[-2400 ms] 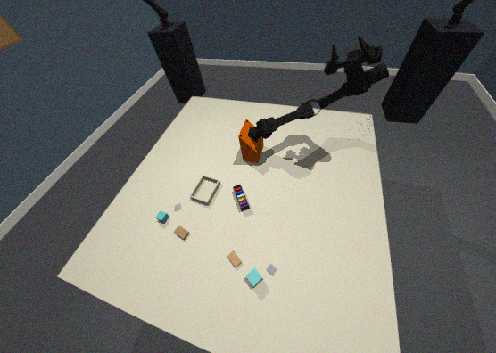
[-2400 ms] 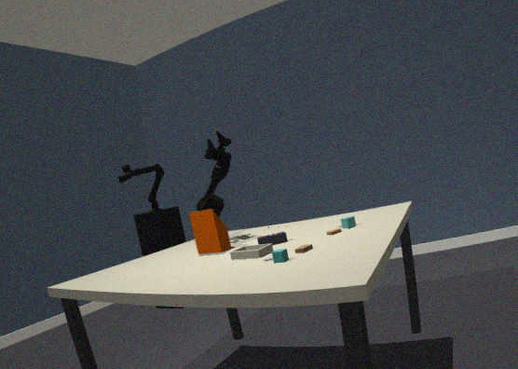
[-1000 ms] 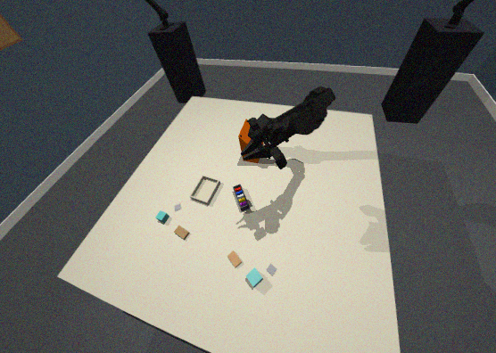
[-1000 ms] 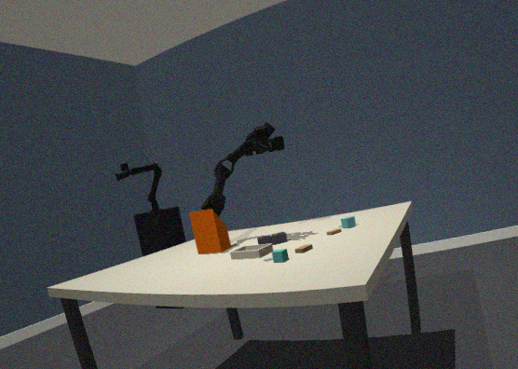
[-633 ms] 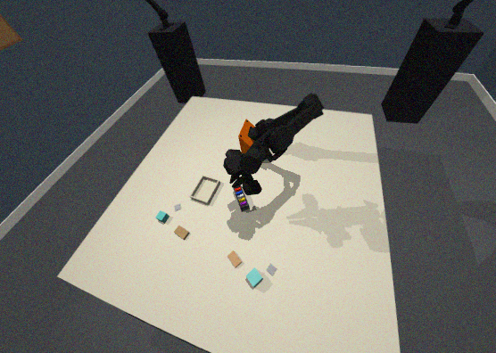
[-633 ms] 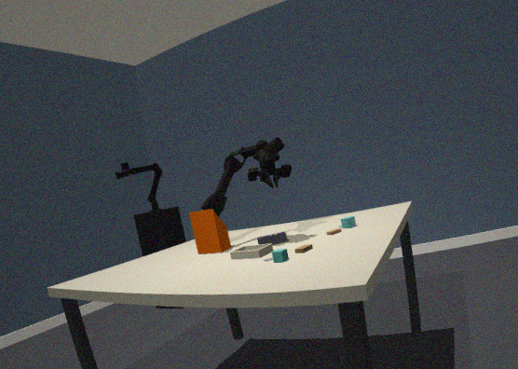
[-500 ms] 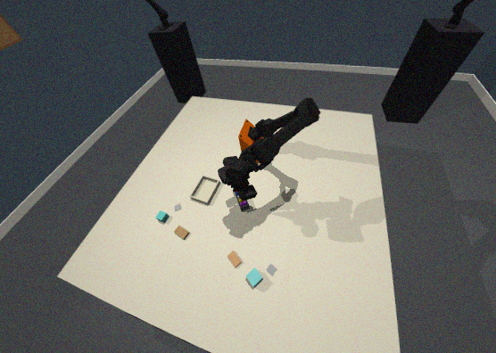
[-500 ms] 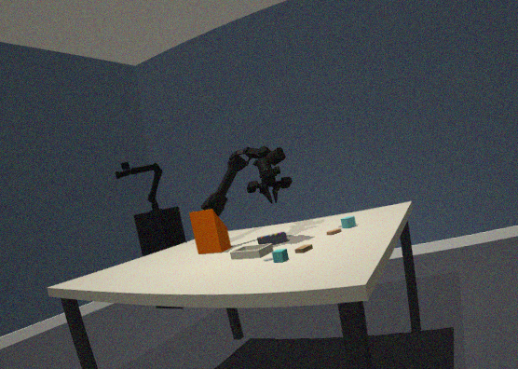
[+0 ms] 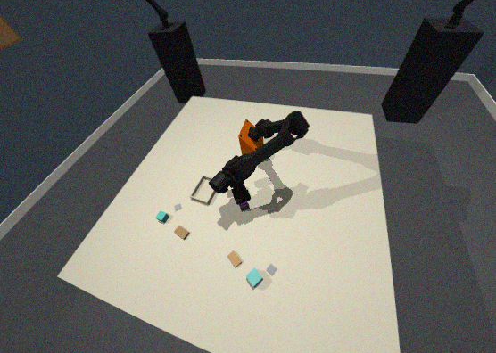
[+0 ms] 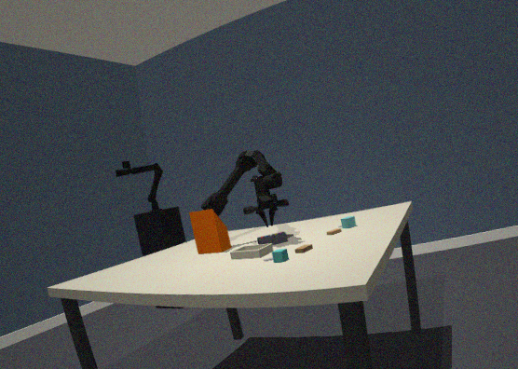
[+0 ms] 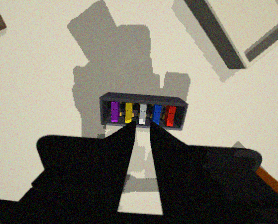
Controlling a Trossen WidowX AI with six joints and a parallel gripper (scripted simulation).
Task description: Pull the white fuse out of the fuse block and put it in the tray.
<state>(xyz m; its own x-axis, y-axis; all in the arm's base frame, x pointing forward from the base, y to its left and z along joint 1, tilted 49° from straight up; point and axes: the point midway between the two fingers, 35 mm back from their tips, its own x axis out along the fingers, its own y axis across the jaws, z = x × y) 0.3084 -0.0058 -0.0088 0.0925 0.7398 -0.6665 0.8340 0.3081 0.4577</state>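
Now: gripper tip 5 cm above the white fuse. Also, from my gripper tip: tray: 2 cm behind, 19 cm to the right, 7 cm below.
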